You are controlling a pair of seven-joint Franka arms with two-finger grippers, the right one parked.
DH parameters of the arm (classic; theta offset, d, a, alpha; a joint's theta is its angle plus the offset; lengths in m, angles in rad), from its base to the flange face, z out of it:
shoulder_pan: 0 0.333 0 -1.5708
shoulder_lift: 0 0 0 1.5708
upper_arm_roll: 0 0.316 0.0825 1.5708
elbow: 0 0 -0.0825 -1.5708
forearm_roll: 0 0.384 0 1.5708
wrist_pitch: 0 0 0.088 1.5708
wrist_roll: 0 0.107 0 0
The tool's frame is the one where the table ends.
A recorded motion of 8 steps. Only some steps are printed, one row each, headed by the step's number.
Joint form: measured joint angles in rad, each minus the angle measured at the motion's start. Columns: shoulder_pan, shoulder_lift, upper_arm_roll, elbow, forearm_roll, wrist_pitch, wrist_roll.
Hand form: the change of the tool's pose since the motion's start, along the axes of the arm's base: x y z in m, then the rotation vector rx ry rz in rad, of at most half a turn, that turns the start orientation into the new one. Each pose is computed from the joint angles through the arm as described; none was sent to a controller.
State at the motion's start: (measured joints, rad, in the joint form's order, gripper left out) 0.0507 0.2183 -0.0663 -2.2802 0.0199 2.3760 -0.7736
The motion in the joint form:
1: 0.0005 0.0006 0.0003 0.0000 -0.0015 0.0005 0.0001
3: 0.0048 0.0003 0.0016 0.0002 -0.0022 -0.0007 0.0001
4: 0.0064 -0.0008 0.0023 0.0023 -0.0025 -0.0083 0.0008
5: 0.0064 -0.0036 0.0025 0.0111 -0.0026 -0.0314 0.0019
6: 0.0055 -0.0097 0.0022 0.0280 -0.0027 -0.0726 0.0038
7: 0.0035 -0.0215 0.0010 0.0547 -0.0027 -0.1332 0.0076
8: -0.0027 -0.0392 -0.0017 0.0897 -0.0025 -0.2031 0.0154
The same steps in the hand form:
1: 0.0000 0.0004 -0.0003 -0.0009 0.0001 0.0019
3: 0.0000 0.0033 -0.0001 -0.0010 0.0009 0.0080
4: 0.0000 0.0045 0.0006 -0.0009 0.0053 0.0099
5: 0.0008 0.0047 0.0037 -0.0004 0.0168 0.0091
6: 0.0026 0.0043 0.0102 0.0003 0.0350 0.0062
7: 0.0057 0.0028 0.0224 0.0014 0.0571 -0.0005
8: 0.0103 -0.0016 0.0406 0.0023 0.0743 -0.0167

